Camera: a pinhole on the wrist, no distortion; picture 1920 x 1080 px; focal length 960.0 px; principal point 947.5 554.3 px. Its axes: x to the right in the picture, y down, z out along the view. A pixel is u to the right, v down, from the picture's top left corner.
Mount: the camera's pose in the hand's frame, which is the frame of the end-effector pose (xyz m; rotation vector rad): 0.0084 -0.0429 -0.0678 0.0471 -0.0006 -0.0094
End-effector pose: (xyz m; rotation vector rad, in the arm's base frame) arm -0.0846 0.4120 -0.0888 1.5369 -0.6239 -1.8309
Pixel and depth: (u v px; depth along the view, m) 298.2 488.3 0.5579
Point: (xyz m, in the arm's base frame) -0.5463 0.7296 0.1779
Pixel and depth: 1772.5 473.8 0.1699
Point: -0.2101 0.3369 -0.2194
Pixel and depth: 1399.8 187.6 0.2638
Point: -0.3123 0.4096 -0.2520
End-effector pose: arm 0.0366 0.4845 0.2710 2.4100 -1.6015 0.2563
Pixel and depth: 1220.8 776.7 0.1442
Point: 0.0723 0.4244 0.2085
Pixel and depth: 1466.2 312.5 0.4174
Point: 0.2880 0.2428 -0.0115
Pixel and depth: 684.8 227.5 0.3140
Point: 0.1609 0.5450 0.0029
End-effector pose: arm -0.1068 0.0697 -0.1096 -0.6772 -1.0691 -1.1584
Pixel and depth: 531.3 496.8 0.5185
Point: -0.3453 0.5160 -0.1492
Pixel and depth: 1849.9 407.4 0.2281
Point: -0.2346 0.0948 0.1468
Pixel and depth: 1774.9 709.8 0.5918
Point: -0.2346 0.3356 0.5697
